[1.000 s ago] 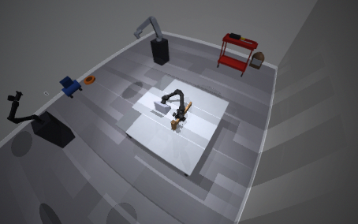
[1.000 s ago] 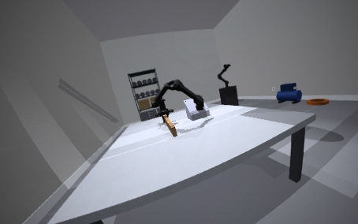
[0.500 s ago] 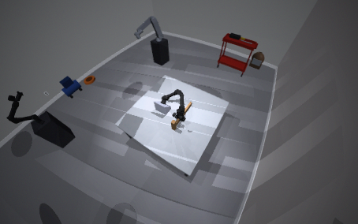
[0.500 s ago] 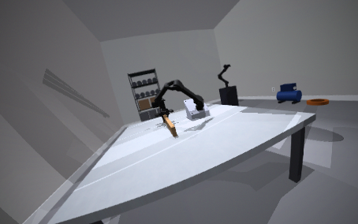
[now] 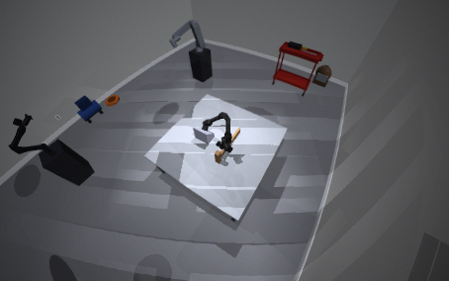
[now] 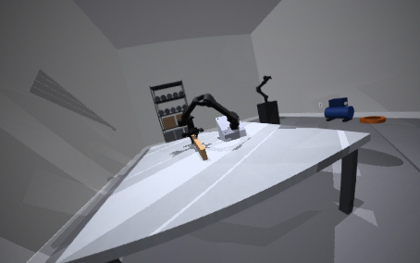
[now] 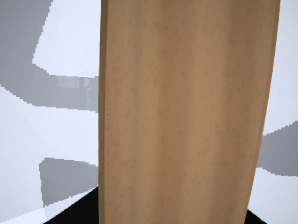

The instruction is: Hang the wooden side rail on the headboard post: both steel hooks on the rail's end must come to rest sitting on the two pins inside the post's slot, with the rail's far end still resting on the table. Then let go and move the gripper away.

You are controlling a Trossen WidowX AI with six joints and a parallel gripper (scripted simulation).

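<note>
My gripper tip is now 10 mm short of the wooden headboard post, 130 mm to the left of it and 40 mm below it.
</note>
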